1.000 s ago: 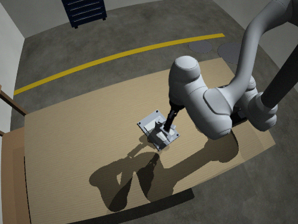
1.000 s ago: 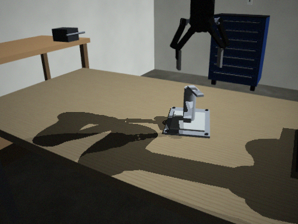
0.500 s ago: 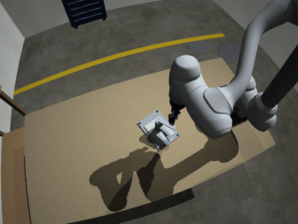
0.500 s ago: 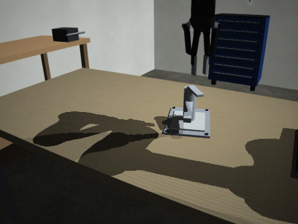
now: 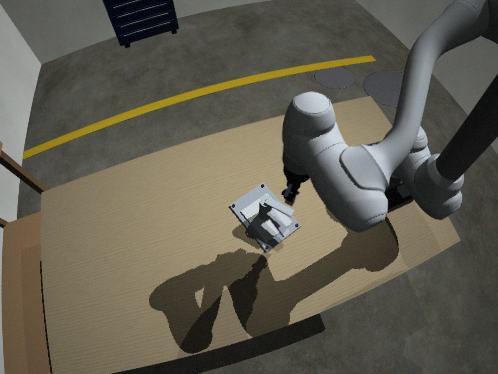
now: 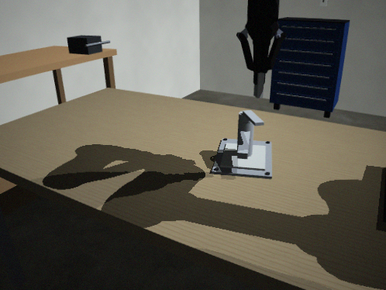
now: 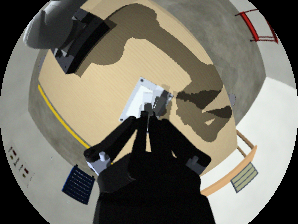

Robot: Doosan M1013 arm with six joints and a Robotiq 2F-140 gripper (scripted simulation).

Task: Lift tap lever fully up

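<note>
The lever lies 2 cm ahead of my hand, 2 cm to the right of it and 10 cm below it. The rest, counted from my hand: tap: 4 cm ahead, 4 cm to the right, 16 cm below.
</note>
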